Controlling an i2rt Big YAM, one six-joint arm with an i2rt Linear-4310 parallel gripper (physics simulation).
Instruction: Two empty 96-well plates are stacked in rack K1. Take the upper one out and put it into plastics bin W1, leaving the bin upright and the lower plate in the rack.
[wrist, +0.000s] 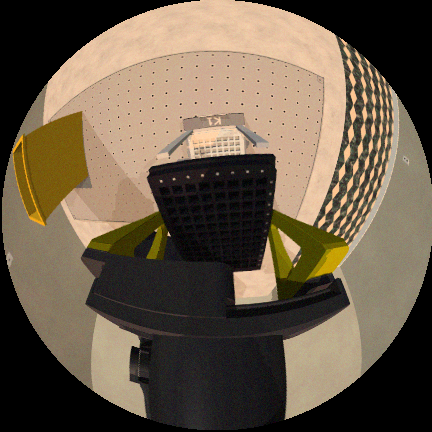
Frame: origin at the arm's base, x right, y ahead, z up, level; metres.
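Seen in the pictures: gripper, fingertip midpoint: (217, 214).
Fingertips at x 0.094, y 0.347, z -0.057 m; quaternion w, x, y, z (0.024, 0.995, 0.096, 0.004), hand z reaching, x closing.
Pixels of each thing's top centre, then the offset from my fingertips to it. "*": a spot on its surface instead. Level surfaces: height alone.
- black 96-well plate, middle of its top: (219, 240) dx +0.004, dy -0.013, dz +0.017 m
- Rack K1, surface spot: (256, 139) * dx +0.019, dy +0.064, dz -0.021 m
- pale 96-well plate, middle of its top: (218, 168) dx +0.005, dy -0.012, dz -0.132 m
- yellow bin, middle of its top: (22, 184) dx -0.374, dy +0.012, dz +0.014 m
- perforated board, its level: dz -0.166 m
My gripper (217, 214) is shut on a black 96-well plate (215, 200), with one yellow-green finger at each side of it. The plate is held above and clear of the rack and hides part of the view below. Rack K1 (256, 139), grey with a K1 label, stands beyond the held plate near the middle. A pale 96-well plate (216, 143) sits in the rack between its uprights, its near part hidden by the black plate. A yellow bin (57, 155) stands at the left, its open rim toward the left edge; no label on it is readable.
A perforated board (260, 90) lies under the rack and reaches toward the yellow bin. A dark and light diamond-patterned strip (360, 130) runs along the right side of the table. The rack's two uprights stick up just beyond the held plate.
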